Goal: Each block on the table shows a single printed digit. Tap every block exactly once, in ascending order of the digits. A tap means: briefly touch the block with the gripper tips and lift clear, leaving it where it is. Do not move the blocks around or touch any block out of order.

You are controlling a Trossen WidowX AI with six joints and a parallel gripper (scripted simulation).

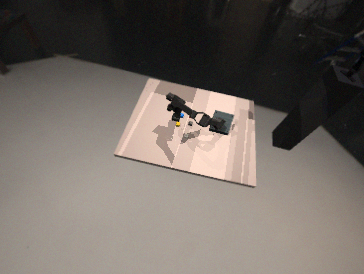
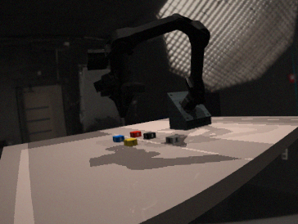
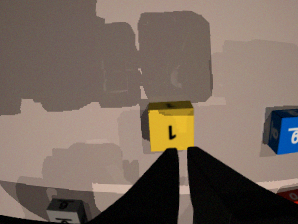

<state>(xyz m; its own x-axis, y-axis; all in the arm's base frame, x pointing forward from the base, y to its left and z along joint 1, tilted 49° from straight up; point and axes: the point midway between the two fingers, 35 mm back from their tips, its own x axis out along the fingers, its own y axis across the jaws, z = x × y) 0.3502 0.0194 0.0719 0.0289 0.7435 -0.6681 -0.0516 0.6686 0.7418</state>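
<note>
Now: gripper tip 2 cm past the yellow block and 8 cm above it. The rest, counted from my gripper tip: blue block 2 cm behind, 10 cm to the right, 8 cm below; then black block 12 cm behind, 4 cm to the right, 8 cm below; then grey block 11 cm behind, 10 cm to the left, 8 cm below.
</note>
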